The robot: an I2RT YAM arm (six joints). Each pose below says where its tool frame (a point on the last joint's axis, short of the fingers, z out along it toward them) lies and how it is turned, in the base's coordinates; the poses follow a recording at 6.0 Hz.
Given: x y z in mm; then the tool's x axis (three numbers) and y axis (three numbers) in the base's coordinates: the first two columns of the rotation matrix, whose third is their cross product.
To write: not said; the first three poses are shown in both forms.
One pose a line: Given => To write
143 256 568 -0.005 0.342 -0.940 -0.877 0.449 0.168 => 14.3 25.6 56.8 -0.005 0.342 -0.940 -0.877 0.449 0.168
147 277 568 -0.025 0.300 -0.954 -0.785 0.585 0.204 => 14.7 27.7 56.8 -0.025 0.300 -0.954 -0.785 0.585 0.204
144 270 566 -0.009 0.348 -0.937 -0.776 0.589 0.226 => 14.4 27.0 56.6 -0.009 0.348 -0.937 -0.776 0.589 0.226
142 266 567 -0.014 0.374 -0.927 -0.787 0.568 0.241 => 14.2 26.6 56.7 -0.014 0.374 -0.927 -0.787 0.568 0.241
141 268 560 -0.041 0.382 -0.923 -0.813 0.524 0.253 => 14.1 26.8 56.0 -0.041 0.382 -0.923 -0.813 0.524 0.253
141 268 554 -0.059 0.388 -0.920 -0.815 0.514 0.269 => 14.1 26.8 55.4 -0.059 0.388 -0.920 -0.815 0.514 0.269
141 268 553 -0.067 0.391 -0.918 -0.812 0.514 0.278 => 14.1 26.8 55.3 -0.067 0.391 -0.918 -0.812 0.514 0.278
